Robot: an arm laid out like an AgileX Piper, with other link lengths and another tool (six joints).
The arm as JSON. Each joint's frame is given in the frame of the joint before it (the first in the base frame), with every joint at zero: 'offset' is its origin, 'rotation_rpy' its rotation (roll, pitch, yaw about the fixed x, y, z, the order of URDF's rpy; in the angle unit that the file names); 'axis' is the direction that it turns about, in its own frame. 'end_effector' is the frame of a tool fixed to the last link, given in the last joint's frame.
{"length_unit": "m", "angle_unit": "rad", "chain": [
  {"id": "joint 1", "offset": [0.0, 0.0, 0.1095], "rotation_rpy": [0.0, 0.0, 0.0], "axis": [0.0, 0.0, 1.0]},
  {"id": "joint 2", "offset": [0.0, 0.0, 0.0], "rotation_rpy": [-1.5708, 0.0, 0.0], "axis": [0.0, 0.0, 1.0]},
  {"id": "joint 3", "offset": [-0.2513, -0.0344, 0.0], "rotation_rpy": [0.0, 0.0, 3.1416], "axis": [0.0, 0.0, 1.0]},
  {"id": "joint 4", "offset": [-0.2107, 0.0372, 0.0], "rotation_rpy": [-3.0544, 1.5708, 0.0], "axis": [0.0, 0.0, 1.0]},
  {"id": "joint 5", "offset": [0.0, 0.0, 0.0], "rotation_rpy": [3.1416, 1.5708, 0.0], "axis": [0.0, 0.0, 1.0]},
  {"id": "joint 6", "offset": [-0.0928, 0.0, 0.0], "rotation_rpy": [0.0, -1.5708, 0.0], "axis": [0.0, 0.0, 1.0]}
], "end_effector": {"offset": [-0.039, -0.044, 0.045], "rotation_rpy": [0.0, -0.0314, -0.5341]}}
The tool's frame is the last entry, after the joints.
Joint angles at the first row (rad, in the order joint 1, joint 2, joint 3, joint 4, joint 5, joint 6):
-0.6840 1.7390 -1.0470 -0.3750 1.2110 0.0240
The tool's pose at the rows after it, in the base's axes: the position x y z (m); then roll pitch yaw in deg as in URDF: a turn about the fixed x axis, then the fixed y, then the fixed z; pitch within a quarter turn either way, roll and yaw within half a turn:
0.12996 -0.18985 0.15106 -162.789 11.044 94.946
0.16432 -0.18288 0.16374 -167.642 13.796 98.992
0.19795 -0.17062 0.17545 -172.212 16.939 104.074
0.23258 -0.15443 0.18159 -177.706 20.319 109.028
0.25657 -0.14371 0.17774 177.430 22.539 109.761
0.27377 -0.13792 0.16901 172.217 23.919 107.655
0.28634 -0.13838 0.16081 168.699 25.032 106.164
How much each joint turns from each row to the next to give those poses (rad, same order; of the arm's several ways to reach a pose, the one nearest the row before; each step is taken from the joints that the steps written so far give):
0.0830 0.0000 -0.0880 0.0430 0.0010 -0.0010
0.0980 0.0000 -0.0940 0.0160 0.0000 0.0020
0.1060 0.0000 -0.0770 0.0010 -0.0180 0.0010
0.1030 0.0080 -0.0570 0.0000 -0.0610 0.0040
0.0540 0.0240 -0.0260 -0.0010 -0.0790 0.0360
0.0220 0.0240 -0.0030 0.0000 -0.0950 0.0550
0.0030 0.0260 -0.0010 -0.0090 -0.0790 0.0330

